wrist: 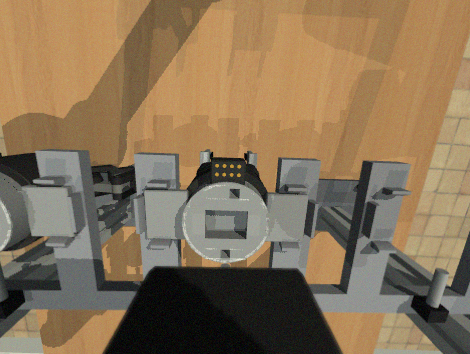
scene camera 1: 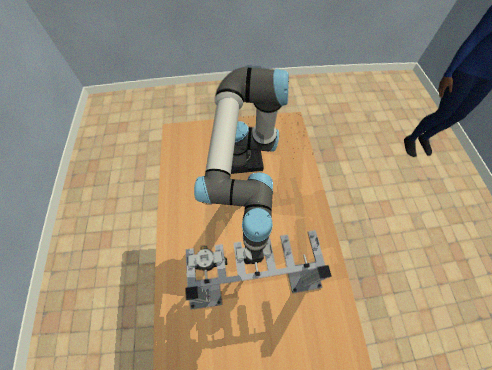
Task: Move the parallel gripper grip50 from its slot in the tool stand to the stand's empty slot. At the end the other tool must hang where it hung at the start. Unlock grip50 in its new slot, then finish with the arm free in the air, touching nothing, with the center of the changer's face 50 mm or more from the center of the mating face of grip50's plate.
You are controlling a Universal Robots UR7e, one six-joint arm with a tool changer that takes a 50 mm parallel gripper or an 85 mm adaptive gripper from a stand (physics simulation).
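Seen in the pictures: arm's base at its link origin: (scene camera 1: 237, 155).
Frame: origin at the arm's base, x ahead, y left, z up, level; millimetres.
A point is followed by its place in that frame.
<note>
Grip50 hangs in the middle slot of the grey tool stand (scene camera 1: 276, 272) @(x 688, y -12, z 245 mm) (wrist: 75, 299) @(x 666, y -209, z 245 mm); its round pale mating plate (wrist: 195, 223) @(x 593, y -94, z 263 mm) faces up in the wrist view, uncovered, with side tabs resting on the two posts. My gripper (wrist: 228, 154) is grip50, its fingertips apart with a gap between them. The changer's black body (wrist: 225, 312) is off the plate, above it and toward the viewer; its face does not show. The arm's wrist (scene camera 1: 257, 224) @(x 603, y -74, z 582 mm) hides most of grip50 in scene camera 1. The other tool (scene camera 1: 204, 258) @(x 578, y -252, z 251 mm) (wrist: 15, 215) @(x 580, y -219, z 259 mm) hangs in the left slot. The right slot's left post (scene camera 1: 286, 250) @(x 621, y 47, z 245 mm) (wrist: 387, 175) @(x 572, y 54, z 245 mm) carries no tool.
Stand posts rise on both sides of grip50. An upright pin (scene camera 1: 306, 260) @(x 677, y 103, z 258 mm) (wrist: 439, 287) @(x 667, y 100, z 257 mm) stands at the right slot. The stand's feet (scene camera 1: 306, 281) @(x 737, y 125, z 72 mm) rest on the wooden table (scene camera 1: 182, 160) @(x -71, y -315, z -37 mm). A person (scene camera 1: 465, 82) stands at the far right, off the table.
</note>
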